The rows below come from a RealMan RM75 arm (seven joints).
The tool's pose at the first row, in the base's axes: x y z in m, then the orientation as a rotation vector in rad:
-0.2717 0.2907 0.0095 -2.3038 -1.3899 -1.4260
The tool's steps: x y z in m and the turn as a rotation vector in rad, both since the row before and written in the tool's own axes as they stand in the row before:
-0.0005 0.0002 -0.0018 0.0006 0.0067 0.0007
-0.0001 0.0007 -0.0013 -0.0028 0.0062 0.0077
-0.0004 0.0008 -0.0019 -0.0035 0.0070 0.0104
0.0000 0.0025 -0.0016 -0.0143 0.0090 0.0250
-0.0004 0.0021 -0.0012 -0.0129 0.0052 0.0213
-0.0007 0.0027 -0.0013 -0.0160 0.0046 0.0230
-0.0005 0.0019 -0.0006 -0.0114 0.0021 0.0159
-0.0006 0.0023 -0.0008 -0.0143 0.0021 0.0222
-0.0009 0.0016 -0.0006 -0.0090 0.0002 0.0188
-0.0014 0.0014 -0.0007 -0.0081 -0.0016 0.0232
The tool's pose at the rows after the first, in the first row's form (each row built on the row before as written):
-0.2728 0.2894 0.0102 -2.2968 -1.3874 -1.4316
-0.2732 0.2883 0.0111 -2.2949 -1.3743 -1.4382
-0.2739 0.2866 0.0121 -2.2935 -1.3570 -1.4454
-0.2732 0.2843 0.0138 -2.3013 -1.3151 -1.4609
-0.2726 0.2822 0.0148 -2.3105 -1.2796 -1.4722
-0.2717 0.2794 0.0158 -2.3224 -1.2404 -1.4851
-0.2709 0.2776 0.0163 -2.3317 -1.2133 -1.4931
-0.2700 0.2753 0.0169 -2.3441 -1.1762 -1.5018
-0.2696 0.2734 0.0169 -2.3540 -1.1465 -1.5044
-0.2695 0.2713 0.0165 -2.3658 -1.1116 -1.5028

